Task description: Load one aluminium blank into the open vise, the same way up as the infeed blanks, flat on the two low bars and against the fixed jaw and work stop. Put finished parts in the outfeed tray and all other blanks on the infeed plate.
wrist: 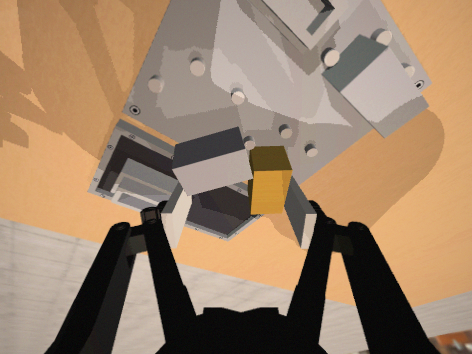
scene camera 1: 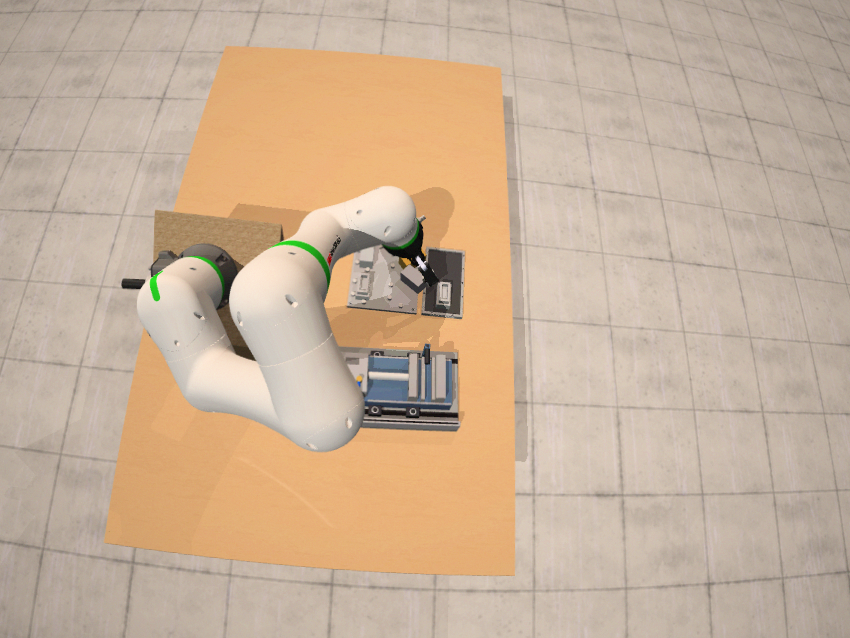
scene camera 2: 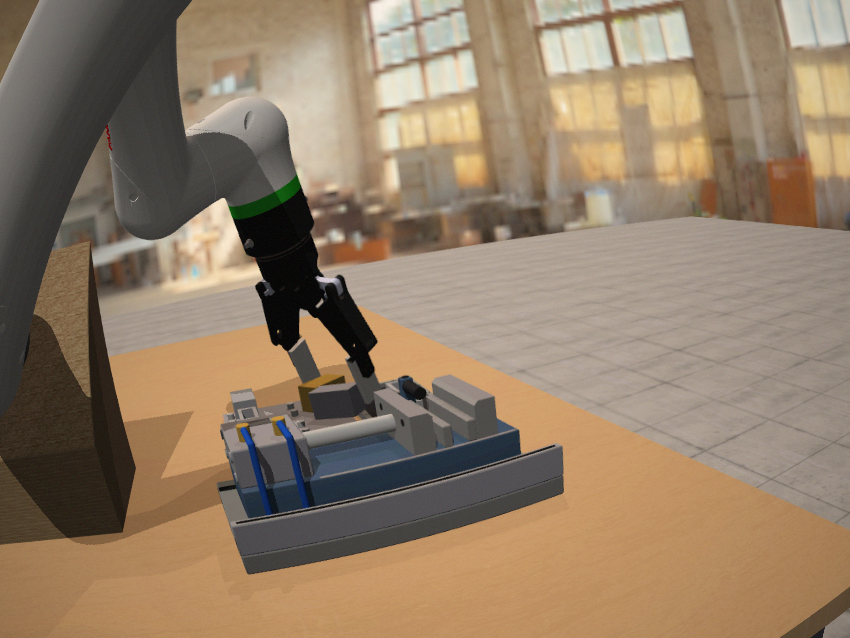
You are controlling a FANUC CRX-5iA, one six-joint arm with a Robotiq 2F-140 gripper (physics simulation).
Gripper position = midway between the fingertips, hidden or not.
Note:
My gripper (scene camera 2: 343,391) is open and touches a brass blank (wrist: 271,170). I also see a grey infeed plate (scene camera 1: 382,274), a dark outfeed tray (scene camera 1: 447,264) and a vise base (scene camera 2: 378,449).
My gripper shows as well in the wrist view (wrist: 237,189). The grey infeed plate also shows in the wrist view (wrist: 281,85). The dark outfeed tray is seen too in the wrist view (wrist: 146,149).

